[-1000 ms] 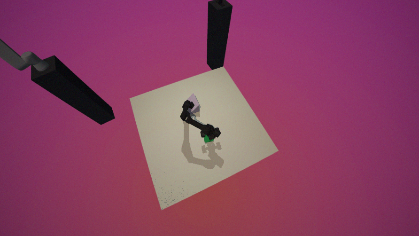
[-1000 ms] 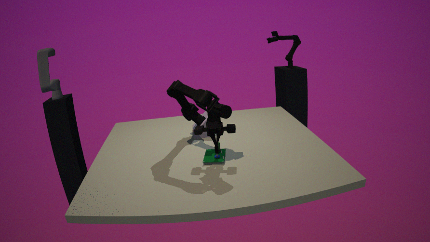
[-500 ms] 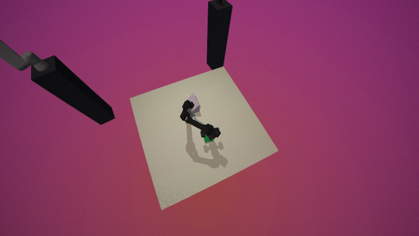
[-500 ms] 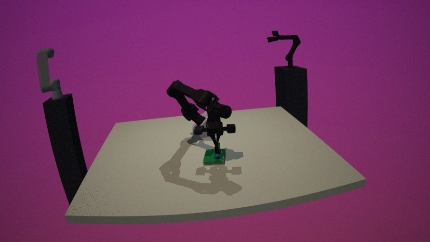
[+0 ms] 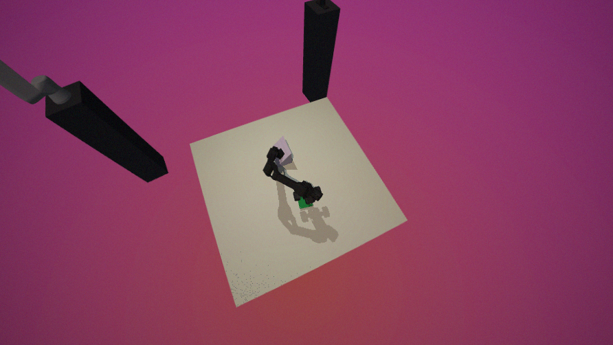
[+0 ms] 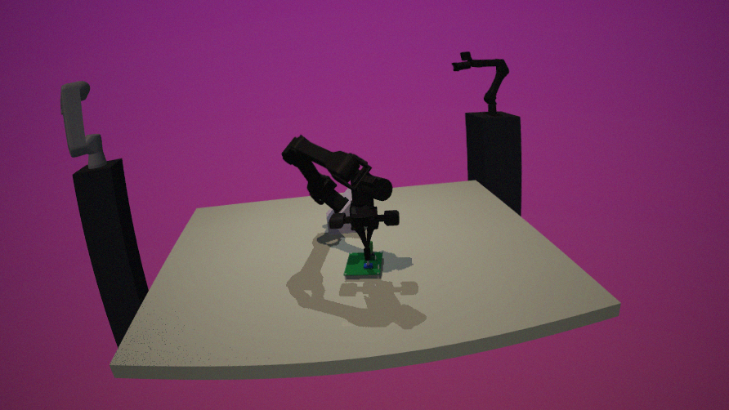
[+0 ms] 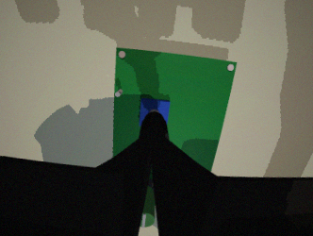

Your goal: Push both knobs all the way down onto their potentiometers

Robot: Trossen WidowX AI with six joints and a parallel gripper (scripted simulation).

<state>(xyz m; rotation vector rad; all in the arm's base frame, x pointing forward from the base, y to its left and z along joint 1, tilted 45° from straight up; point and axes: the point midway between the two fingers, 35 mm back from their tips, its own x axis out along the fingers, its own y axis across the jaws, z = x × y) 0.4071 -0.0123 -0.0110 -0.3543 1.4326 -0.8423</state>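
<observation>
Now: the green knob 8 cm behind my gripper tip, 2 cm to the left of it and 2 cm below it.
</observation>
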